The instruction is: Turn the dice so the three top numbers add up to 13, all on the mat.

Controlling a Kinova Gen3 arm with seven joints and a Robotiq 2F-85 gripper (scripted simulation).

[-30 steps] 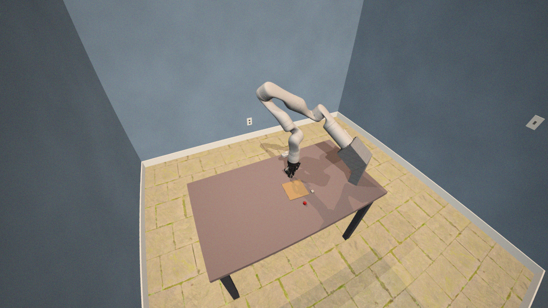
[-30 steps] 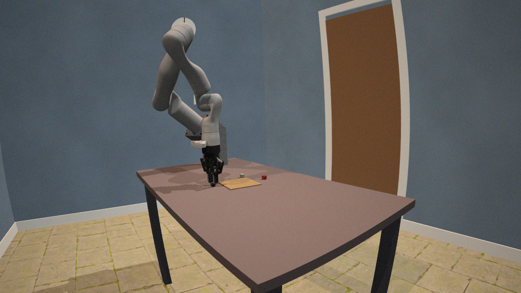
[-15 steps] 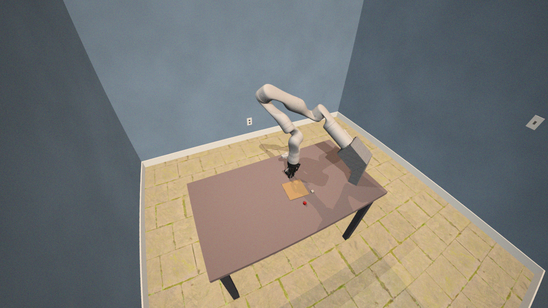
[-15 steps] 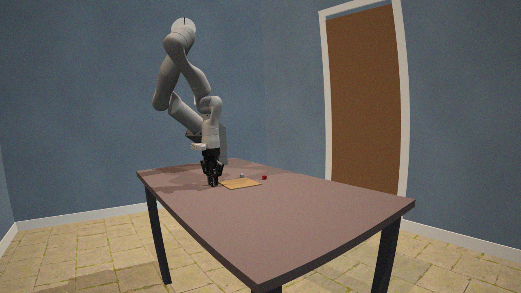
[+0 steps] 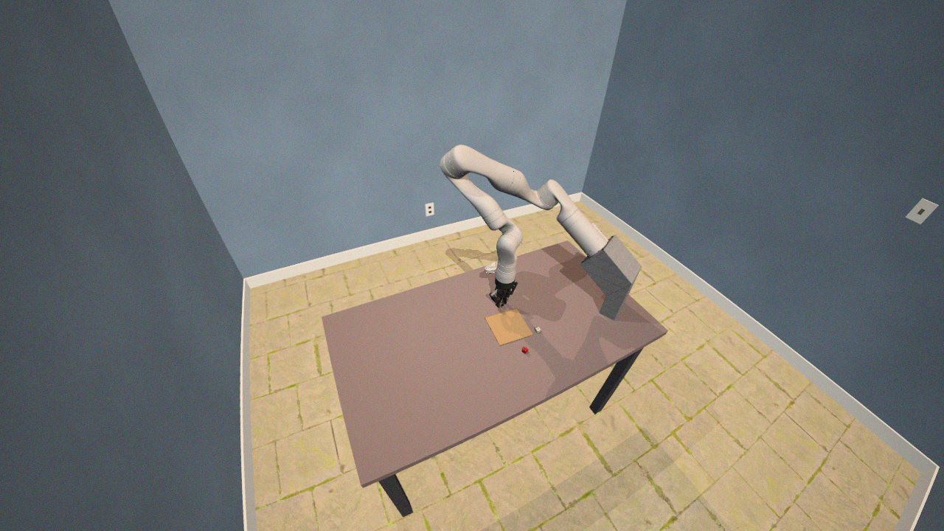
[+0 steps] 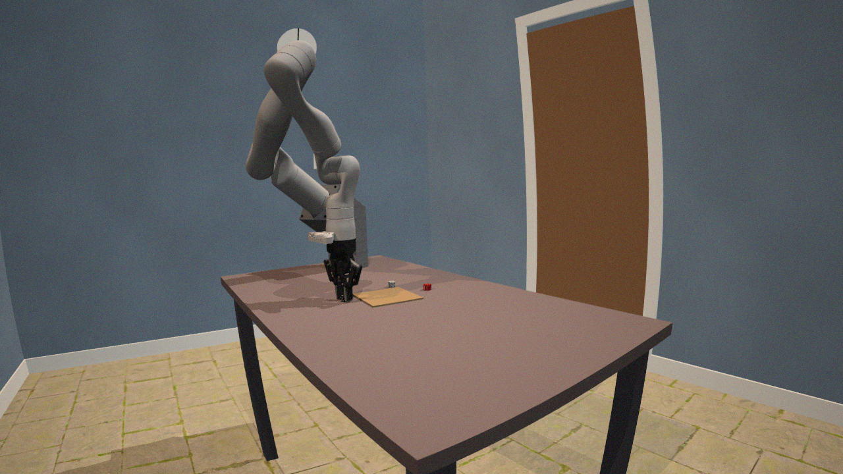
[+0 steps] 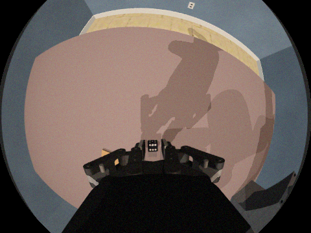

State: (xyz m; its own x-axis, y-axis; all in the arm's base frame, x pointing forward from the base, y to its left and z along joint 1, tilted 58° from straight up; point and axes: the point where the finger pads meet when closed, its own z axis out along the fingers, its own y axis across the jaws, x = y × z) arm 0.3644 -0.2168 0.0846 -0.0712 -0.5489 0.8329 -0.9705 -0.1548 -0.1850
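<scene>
The tan mat is 6 cm ahead of my hand, 9 cm to the left of it and 2 cm below it. From my hand the other things lie so: red die: 10 cm ahead, 21 cm to the left, 1 cm below.
</scene>
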